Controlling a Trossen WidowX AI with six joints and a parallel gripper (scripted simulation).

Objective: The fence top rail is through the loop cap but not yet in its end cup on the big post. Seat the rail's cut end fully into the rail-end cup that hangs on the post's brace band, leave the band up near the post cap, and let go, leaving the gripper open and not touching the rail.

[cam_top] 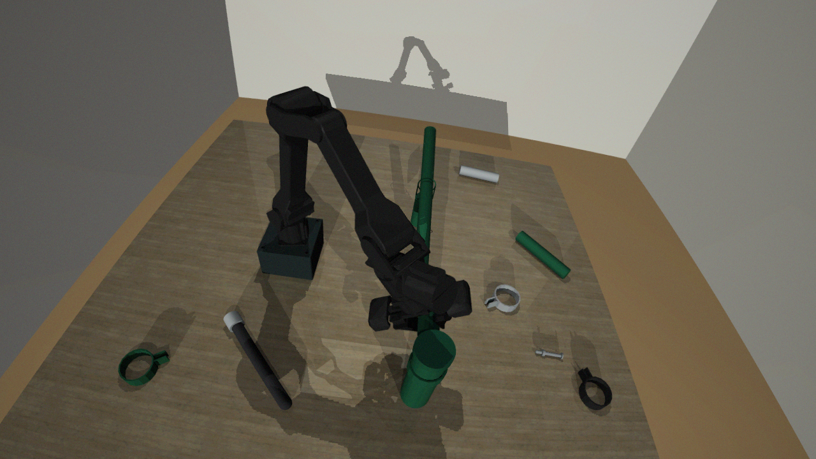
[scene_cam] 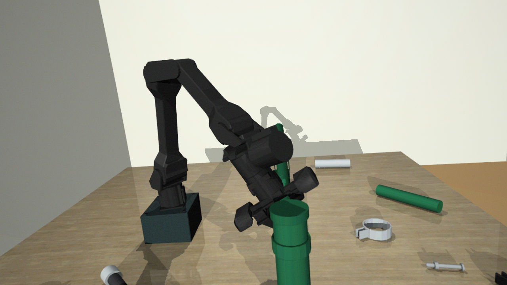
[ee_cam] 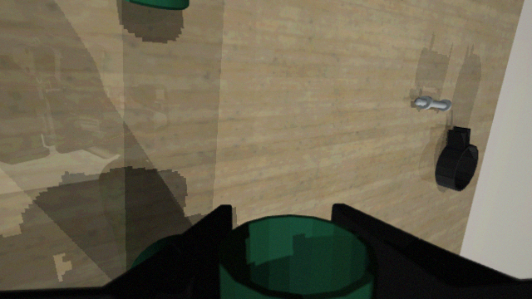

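Now: the rail-end cup 20 mm behind my gripper tip, 20 mm to the right of it and 30 mm above it. Also, from my gripper tip: bolt: 300 mm ahead, 30 mm to the right, 100 mm below; then short green pipe: 400 mm ahead, 270 mm to the left, 90 mm below.
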